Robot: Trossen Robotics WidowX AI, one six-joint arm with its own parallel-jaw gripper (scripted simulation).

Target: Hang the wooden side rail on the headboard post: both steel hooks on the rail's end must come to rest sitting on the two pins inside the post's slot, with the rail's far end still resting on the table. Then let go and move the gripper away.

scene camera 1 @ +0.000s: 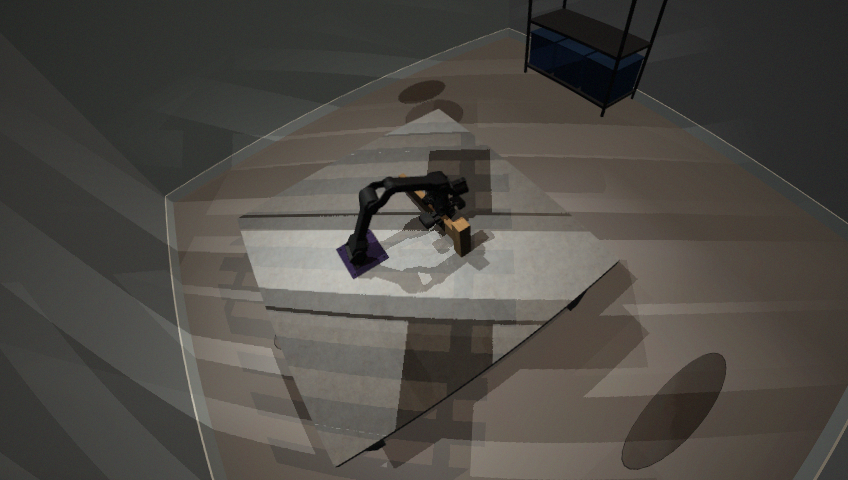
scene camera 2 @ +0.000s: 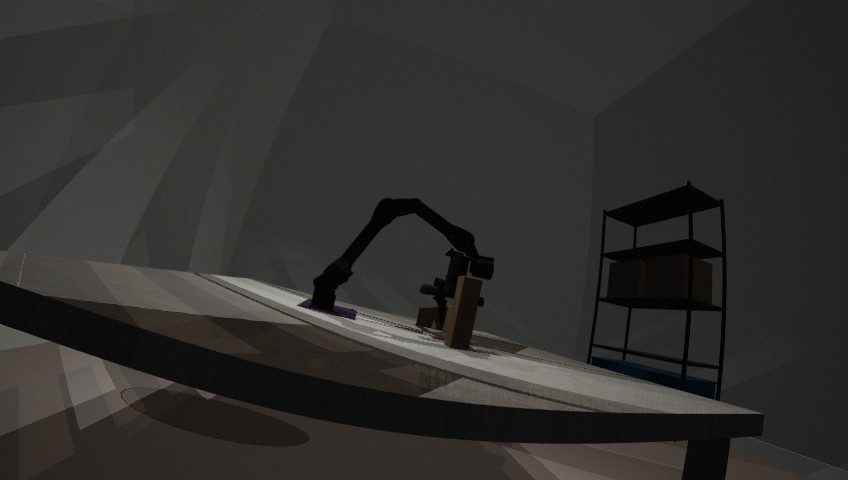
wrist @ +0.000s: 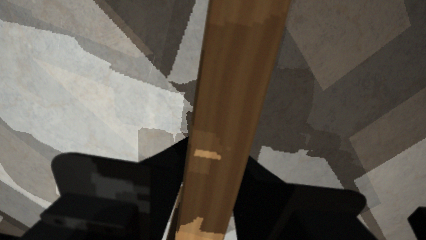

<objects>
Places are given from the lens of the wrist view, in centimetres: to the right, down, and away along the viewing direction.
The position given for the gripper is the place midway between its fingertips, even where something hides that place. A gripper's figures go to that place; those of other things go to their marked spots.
gripper point(wrist: 210, 143): 0, 2, 11
wooden side rail point(wrist: 238, 53): 1, -2, 5
</objects>
